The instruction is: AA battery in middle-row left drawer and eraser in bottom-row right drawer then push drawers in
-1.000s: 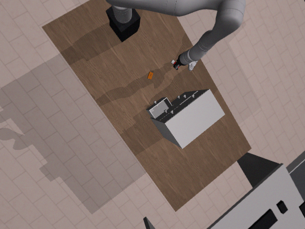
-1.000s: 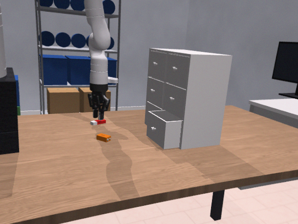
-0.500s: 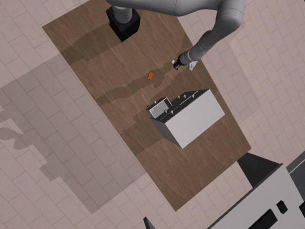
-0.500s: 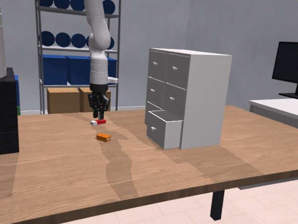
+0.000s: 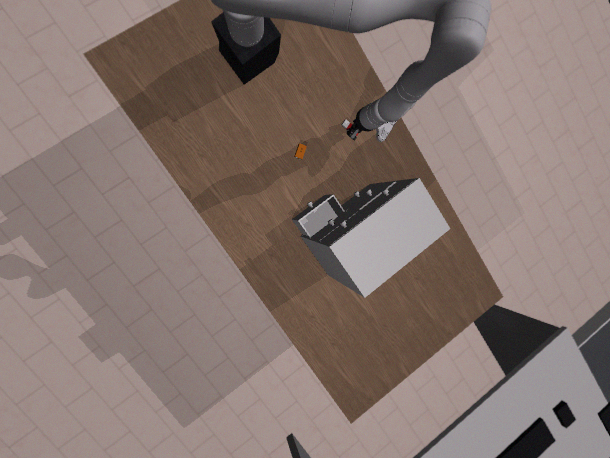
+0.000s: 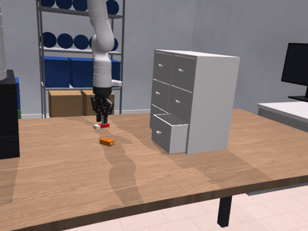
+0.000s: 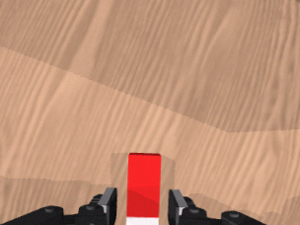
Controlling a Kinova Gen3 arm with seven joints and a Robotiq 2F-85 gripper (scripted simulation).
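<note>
Right now my hand is 3 cm above the eraser and 1 cm past it. The rest, counted from my hand: AA battery (26 cm ahead, 16 cm to the right, 9 cm above); then orange battery (21 cm to the right, 3 cm below, 3 cm behind).
</note>
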